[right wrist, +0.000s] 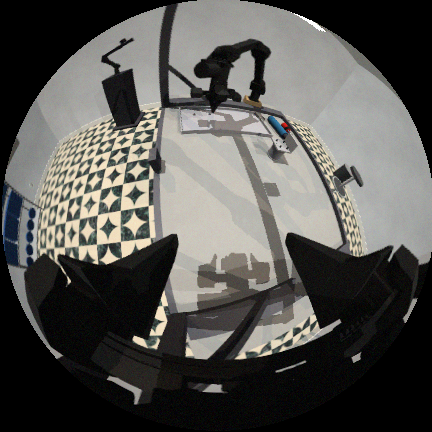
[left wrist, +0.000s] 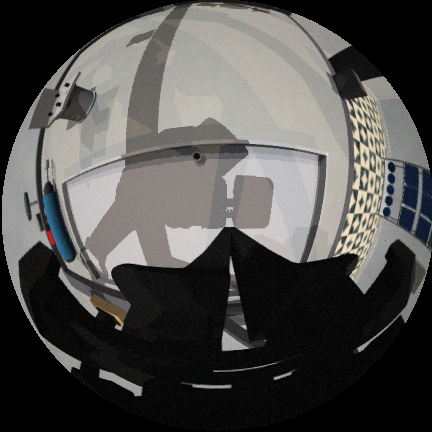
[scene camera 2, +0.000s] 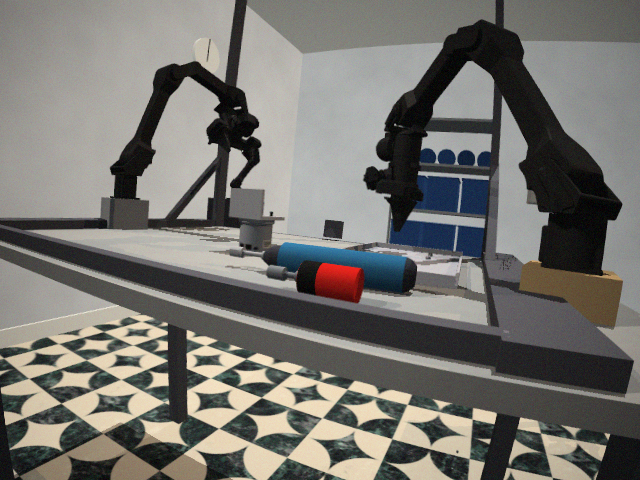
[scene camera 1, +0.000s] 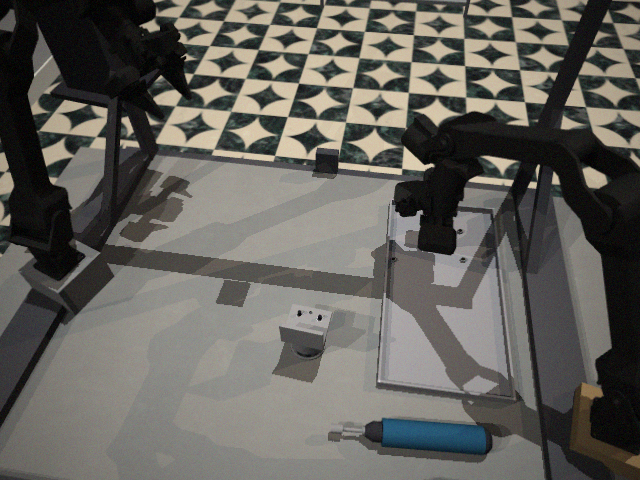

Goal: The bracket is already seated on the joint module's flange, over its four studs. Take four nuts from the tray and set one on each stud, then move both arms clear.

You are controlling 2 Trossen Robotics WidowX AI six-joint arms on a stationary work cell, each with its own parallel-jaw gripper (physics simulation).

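Places are measured from the left arm's base along level axes (x right, y ahead, z up), in metres.
Pixels of known places: left gripper, fingertip midpoint: (right wrist: 212,112) (left wrist: 228,231) (scene camera 2: 396,231); right gripper, fingertip midpoint: (right wrist: 233,239) (scene camera 2: 240,157) (scene camera 1: 177,108); left arm's base, link origin: (right wrist: 252,98) (left wrist: 108,316) (scene camera 2: 571,268) (scene camera 1: 615,425); right arm's base, link origin: (scene camera 2: 124,198) (scene camera 1: 59,261).
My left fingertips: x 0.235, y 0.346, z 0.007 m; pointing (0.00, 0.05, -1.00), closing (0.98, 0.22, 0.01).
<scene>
Ahead of a thing's pixels: the offset from my left fingertips to its top centre. "spot": to the spot under its first point.
The white bracket (scene camera 1: 302,336) (scene camera 2: 248,203) (right wrist: 281,145) sits on the grey joint module {dx -0.273, dy +0.135, dz +0.021 m} (scene camera 2: 255,235) (scene camera 1: 306,352). Dark studs show through its plate in the left wrist view; I can make out no nut on them. The shallow tray {dx -0.067, dy -0.052, dz -0.037 m} (scene camera 1: 444,391) (scene camera 2: 439,279) holds small nuts: one nut {dx -0.042, dy +0.054, dz -0.044 m} (scene camera 1: 393,259) (left wrist: 197,156) lies by its left wall in scene camera 1, two others {dx +0.082, dy -0.051, dz -0.044 m} (scene camera 1: 460,231) {dx +0.011, dy -0.073, dz -0.044 m} (scene camera 1: 463,259) farther right; the left arm may hide more. My left gripper (scene camera 2: 398,229) (left wrist: 228,231) (right wrist: 212,112) is shut and empty above the tray. My right gripper (scene camera 1: 176,107) (right wrist: 233,239) is open and empty, raised at the far left, well away from the bracket.
A blue driver {spot: dx -0.354, dy -0.107, dz -0.013 m} (scene camera 1: 434,435) (scene camera 2: 346,263) (left wrist: 57,227) lies near the table's front edge. A red and black driver {dx -0.426, dy -0.124, dz -0.019 m} (scene camera 2: 338,281) lies in front of it in scene camera 2. A small dark block {dx +0.150, dy +0.277, dz +0.004 m} (scene camera 1: 326,161) (scene camera 2: 333,228) stands at the back edge. Dark frame posts rise beside both arms.
</scene>
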